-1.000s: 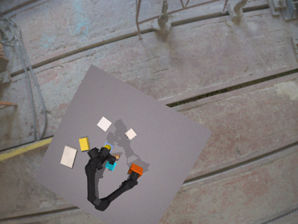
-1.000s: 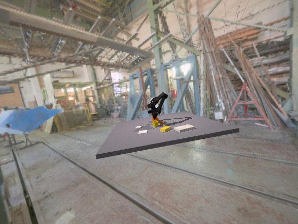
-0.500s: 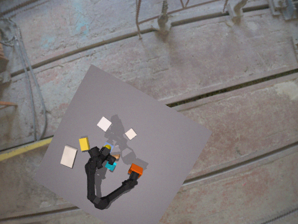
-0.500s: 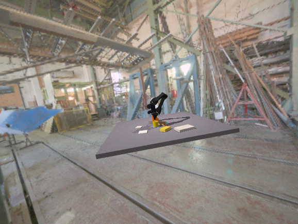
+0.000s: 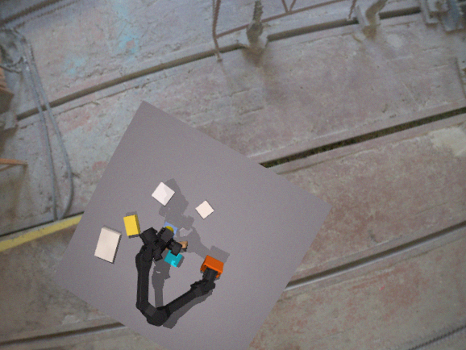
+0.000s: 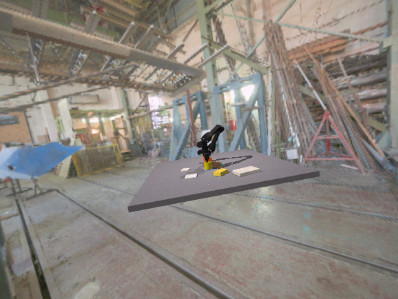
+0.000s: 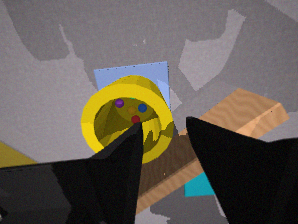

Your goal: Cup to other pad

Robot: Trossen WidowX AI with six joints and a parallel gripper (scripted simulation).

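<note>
My gripper tip is now 20 mm short of the yellow cup and 40 mm above it. The rest, counted from my gripper tip: cyan pad (50 mm behind, 140 mm to the left, 80 mm below); then light blue pad (30 mm ahead, 80 mm below); then wooden bar (10 mm behind, 70 mm to the left, 50 mm below).
</note>
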